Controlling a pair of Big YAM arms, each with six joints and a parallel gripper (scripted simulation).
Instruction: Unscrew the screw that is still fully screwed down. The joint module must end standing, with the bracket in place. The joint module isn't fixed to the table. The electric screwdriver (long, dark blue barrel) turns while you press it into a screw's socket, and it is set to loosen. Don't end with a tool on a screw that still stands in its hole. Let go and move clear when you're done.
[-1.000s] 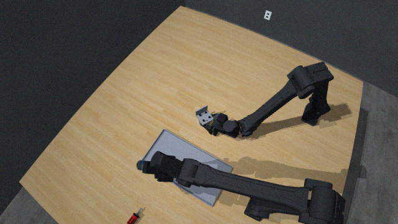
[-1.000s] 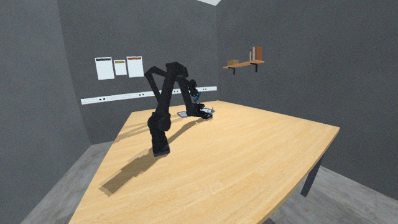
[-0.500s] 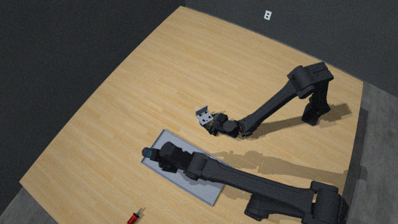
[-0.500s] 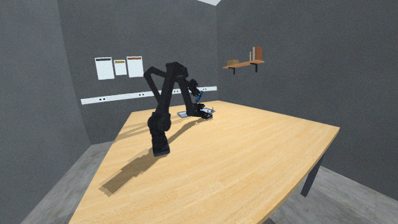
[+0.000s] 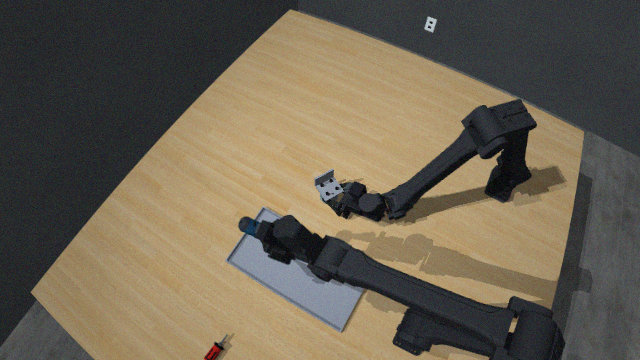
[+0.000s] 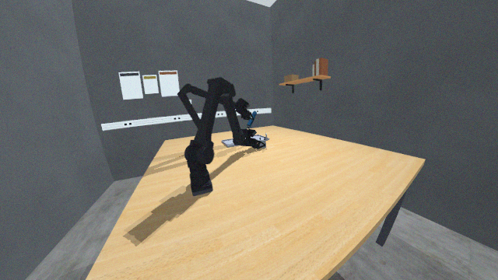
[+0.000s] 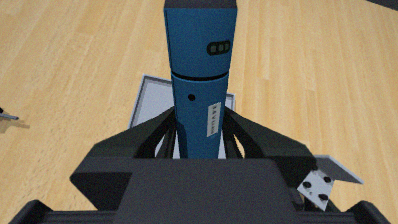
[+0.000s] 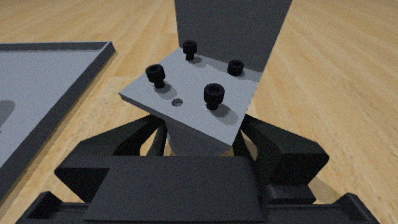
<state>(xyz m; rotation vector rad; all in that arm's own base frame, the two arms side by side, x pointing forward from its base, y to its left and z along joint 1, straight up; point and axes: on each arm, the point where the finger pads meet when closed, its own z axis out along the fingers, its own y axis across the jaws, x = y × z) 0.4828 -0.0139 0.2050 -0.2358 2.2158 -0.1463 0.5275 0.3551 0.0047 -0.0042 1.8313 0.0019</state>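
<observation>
The joint module lies 1 cm above my right hand. Also, from my right hand: grey bracket 5 cm above; then grey tray 8 cm behind, 25 cm to the left, 2 cm below.
</observation>
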